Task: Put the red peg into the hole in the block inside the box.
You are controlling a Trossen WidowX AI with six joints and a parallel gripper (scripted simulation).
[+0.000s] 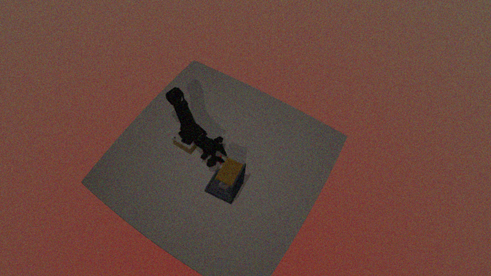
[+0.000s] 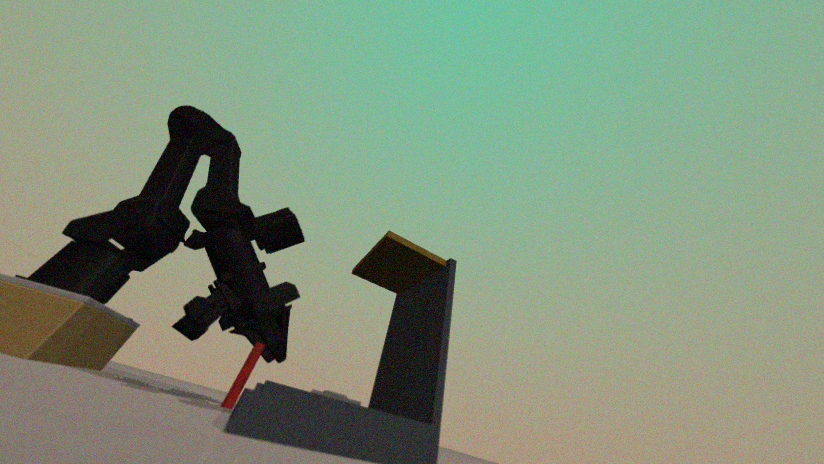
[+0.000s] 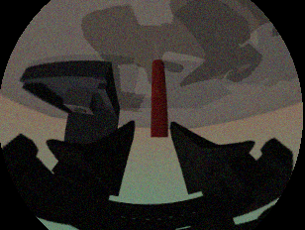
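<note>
Now: the red peg 30 mm behind my gripper tip and 20 mm below it. From my gripper tip the other things lie so: back wall (140 mm to the right, 140 mm ahead, 50 mm above); then yellow roof (150 mm above, 140 mm to the right, 90 mm ahead).
</note>
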